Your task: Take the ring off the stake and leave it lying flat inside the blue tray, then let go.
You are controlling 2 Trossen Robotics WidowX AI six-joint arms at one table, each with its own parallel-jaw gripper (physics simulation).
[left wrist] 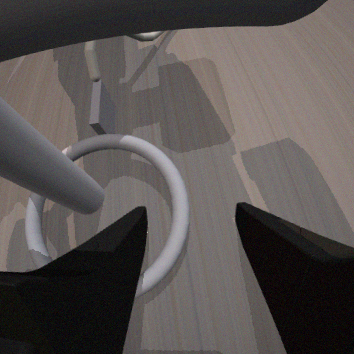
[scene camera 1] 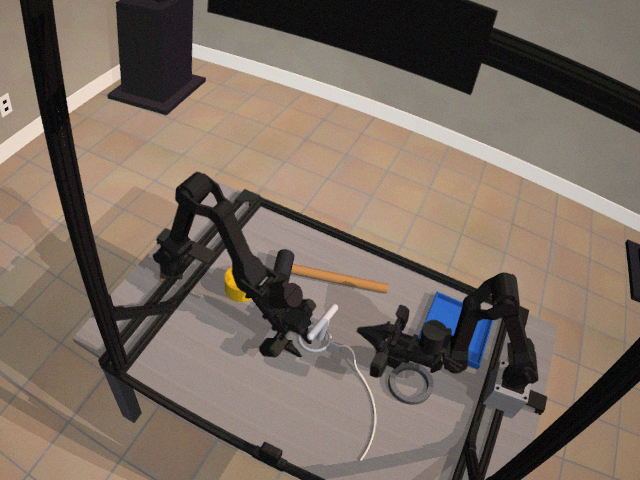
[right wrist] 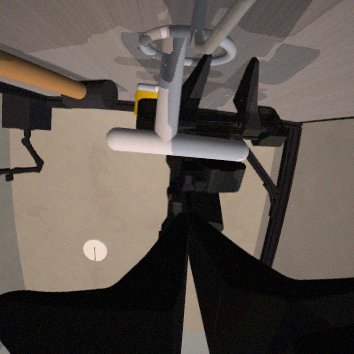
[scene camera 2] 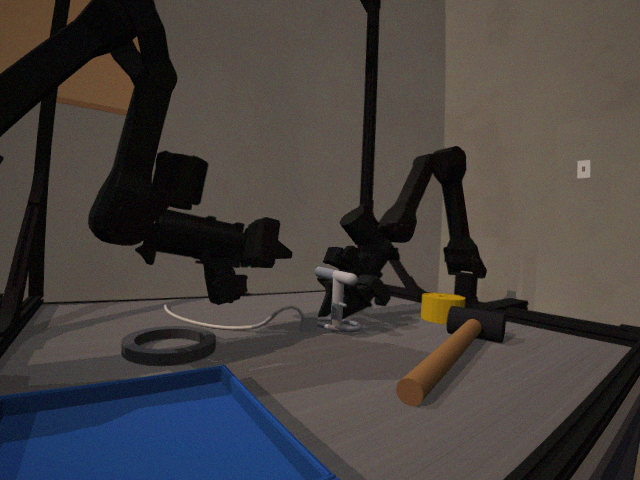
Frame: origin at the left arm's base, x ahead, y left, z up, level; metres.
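Where they show: left gripper, fingertip midpoint: (left wrist: 191,212) (scene camera 1: 305,350) (right wrist: 232,54) (scene camera 2: 325,320); right gripper, fingertip midpoint: (scene camera 1: 357,329) (right wrist: 186,220) (scene camera 2: 291,255); left arm's base, origin of the base link: (scene camera 1: 171,270); right arm's base, origin of the base link: (scene camera 1: 514,380).
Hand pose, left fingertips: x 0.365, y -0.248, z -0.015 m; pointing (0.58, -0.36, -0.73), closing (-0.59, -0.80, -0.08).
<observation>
Each offset is from my left fingertips to the centre of the thing. "pt": to the spot under its first point.
A white stake @[dy +0.028, dx +0.036, dz +0.018 m] (scene camera 1: 323,321) (scene camera 2: 337,297) (left wrist: 45,165) (right wrist: 170,100) with a crossbar on top stands mid-table. A thin white ring @[dy +0.027, dx +0.041, dz +0.005 m] (scene camera 1: 316,349) (scene camera 2: 354,329) (left wrist: 181,215) (right wrist: 232,50) lies low around its foot. My left gripper (scene camera 1: 303,346) (left wrist: 191,212) (right wrist: 232,54) is part open and empty, low beside the stake. In the left wrist view one fingertip shows over the ring's inside and the other outside its rim; the height gap is unclear. My right gripper (scene camera 1: 359,330) (scene camera 2: 290,254) (right wrist: 186,220) is shut and empty, above the table near the blue tray @[dy +0.052, dx +0.437, dz +0.007 m] (scene camera 1: 483,346) (scene camera 2: 129,387).
A thick grey ring @[dy -0.112, dx +0.267, dz +0.003 m] (scene camera 1: 413,399) (scene camera 2: 134,353) lies flat on the table near the tray. A white cable @[pt dy -0.164, dx +0.158, dz +0.000 m] (scene camera 1: 373,403) (scene camera 2: 227,327) runs from beside the stake. A hammer @[dy +0.236, dx +0.091, dz +0.015 m] (scene camera 1: 336,277) (scene camera 2: 439,361) and a yellow cylinder @[dy +0.202, dx -0.166, dz +0.020 m] (scene camera 1: 235,286) (scene camera 2: 439,308) lie behind the left gripper.
</observation>
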